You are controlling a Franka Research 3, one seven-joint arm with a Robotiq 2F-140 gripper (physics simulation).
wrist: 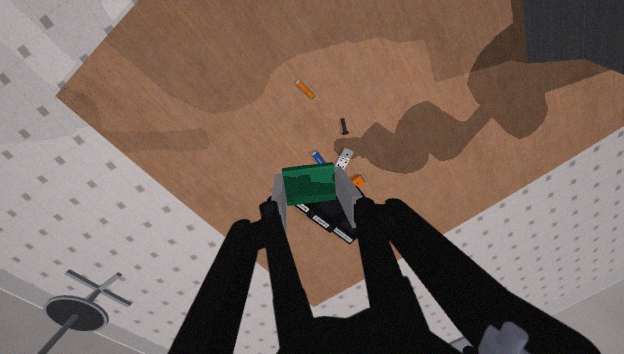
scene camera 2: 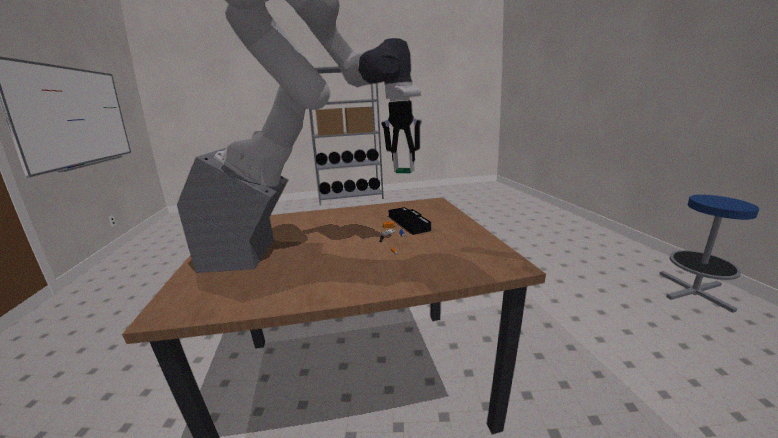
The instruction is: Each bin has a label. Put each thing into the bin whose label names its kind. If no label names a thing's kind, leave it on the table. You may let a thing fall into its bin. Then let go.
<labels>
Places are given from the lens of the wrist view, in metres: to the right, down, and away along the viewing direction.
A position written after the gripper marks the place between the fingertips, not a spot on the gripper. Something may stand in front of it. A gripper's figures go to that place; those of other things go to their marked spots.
gripper (wrist: pixel 309 182): 0.00, 0.01, 0.20
green block (wrist: pixel 305 184): -0.01, 0.01, 0.20
black bin tray (wrist: pixel 330 215): 0.05, 0.10, 0.55
The marked spots on the black bin tray and the green block are 0.37 m apart.
</labels>
